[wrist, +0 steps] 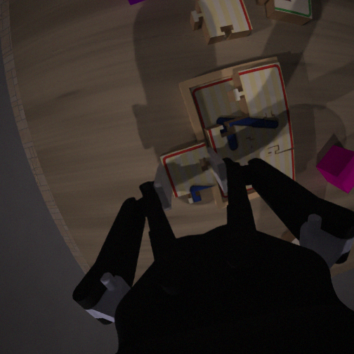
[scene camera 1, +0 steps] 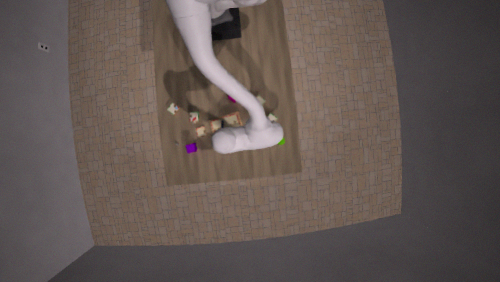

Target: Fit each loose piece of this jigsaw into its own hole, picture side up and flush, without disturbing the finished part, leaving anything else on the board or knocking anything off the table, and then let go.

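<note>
My gripper (wrist: 187,165) is shut on a striped jigsaw piece (wrist: 184,169) with a red border and a blue mark. The piece is picture side up above the lower left of the board (wrist: 210,80) (scene camera 1: 241,119), overlapping its left edge in the wrist view; its height is unclear. The board's upper-left hole (wrist: 212,104) is open; its lower-left part is partly hidden by a finger. A red-bordered loose piece (wrist: 225,17) (scene camera 1: 200,131) and a green-bordered one (wrist: 292,6) (scene camera 1: 194,117) lie beyond the board. Other loose pieces (scene camera 1: 172,108) (scene camera 1: 261,100) (scene camera 1: 272,117) lie on the table.
A magenta block (wrist: 337,167) (scene camera 1: 231,99) stands right of the board in the wrist view. A purple block (scene camera 1: 191,148) (wrist: 137,1) and a green object (scene camera 1: 282,141) are on the table (scene camera 1: 225,167). The white arm (scene camera 1: 247,137) hides part of the board in the scene view.
</note>
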